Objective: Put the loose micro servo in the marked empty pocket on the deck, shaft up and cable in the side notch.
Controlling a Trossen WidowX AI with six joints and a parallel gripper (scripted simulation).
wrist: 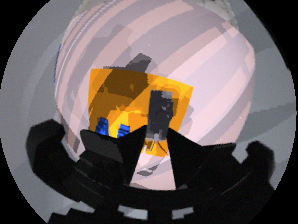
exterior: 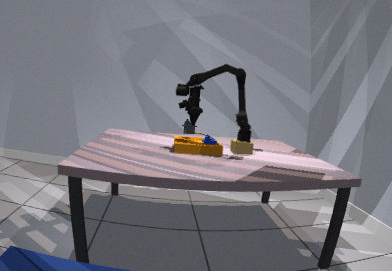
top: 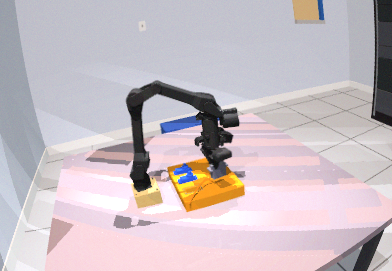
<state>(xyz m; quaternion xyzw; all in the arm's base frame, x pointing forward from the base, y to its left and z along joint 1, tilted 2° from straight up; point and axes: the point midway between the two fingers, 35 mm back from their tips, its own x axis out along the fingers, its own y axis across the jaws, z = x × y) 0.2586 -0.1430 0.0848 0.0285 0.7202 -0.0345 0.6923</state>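
Now: the orange robot deck 30 mm ahead of my gripper tip, 70 mm to the left of it and 100 mm below it.
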